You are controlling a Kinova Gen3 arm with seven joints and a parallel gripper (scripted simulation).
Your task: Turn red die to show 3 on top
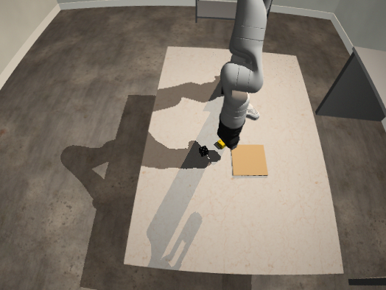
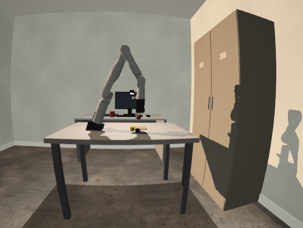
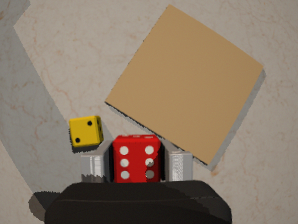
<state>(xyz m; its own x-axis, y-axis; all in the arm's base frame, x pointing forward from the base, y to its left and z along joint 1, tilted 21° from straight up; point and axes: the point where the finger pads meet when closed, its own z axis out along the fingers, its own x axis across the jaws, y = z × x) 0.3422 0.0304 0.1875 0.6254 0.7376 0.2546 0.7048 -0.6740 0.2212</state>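
Right now the tan mat is 11 cm below my hand, 9 cm to the left of it and 1 cm behind it. The rest, counted from my hand: red die (right at my hand); then black die (10 cm to the right, 10 cm below, 1 cm ahead); then yellow die (10 cm below, 5 cm behind, 3 cm to the right).
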